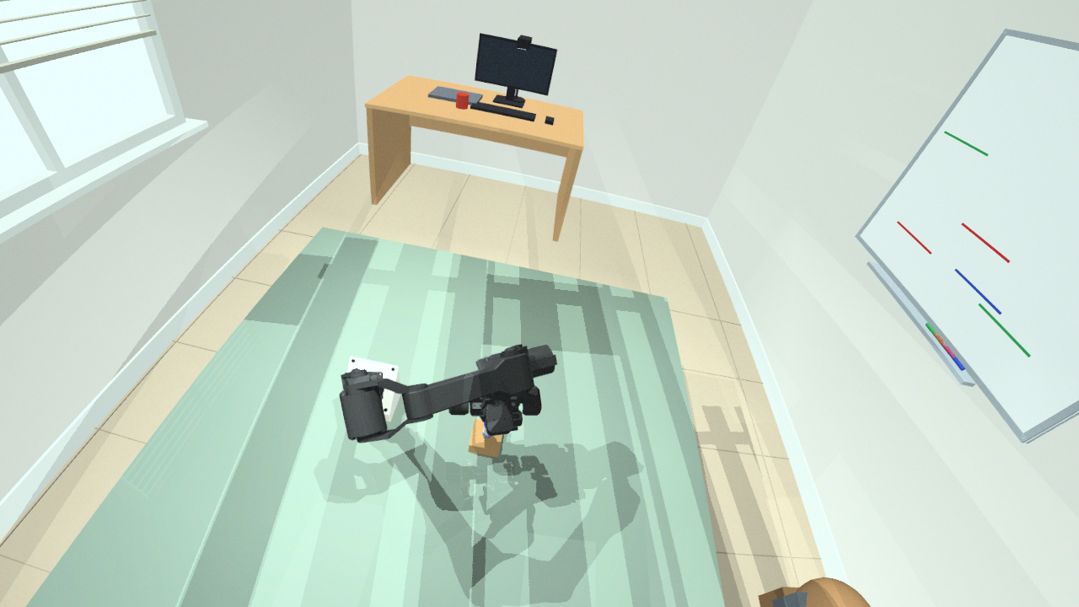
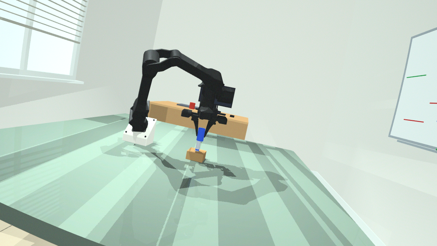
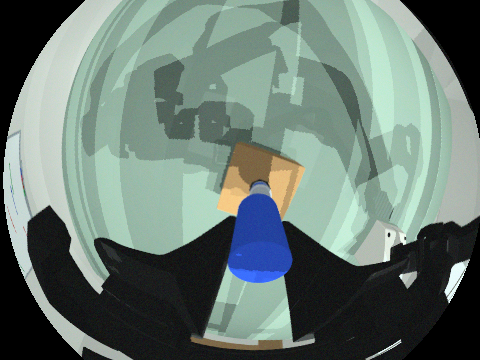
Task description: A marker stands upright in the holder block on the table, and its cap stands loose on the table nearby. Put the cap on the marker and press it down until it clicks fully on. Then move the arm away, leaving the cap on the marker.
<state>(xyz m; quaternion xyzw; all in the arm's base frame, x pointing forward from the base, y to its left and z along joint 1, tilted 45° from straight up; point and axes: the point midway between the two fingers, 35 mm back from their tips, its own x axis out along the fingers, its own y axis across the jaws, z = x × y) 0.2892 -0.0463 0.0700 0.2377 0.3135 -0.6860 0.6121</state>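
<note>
My gripper tip is 80 mm above the tan holder block. Also, from my gripper tip: blue marker cap (10 mm above).
</note>
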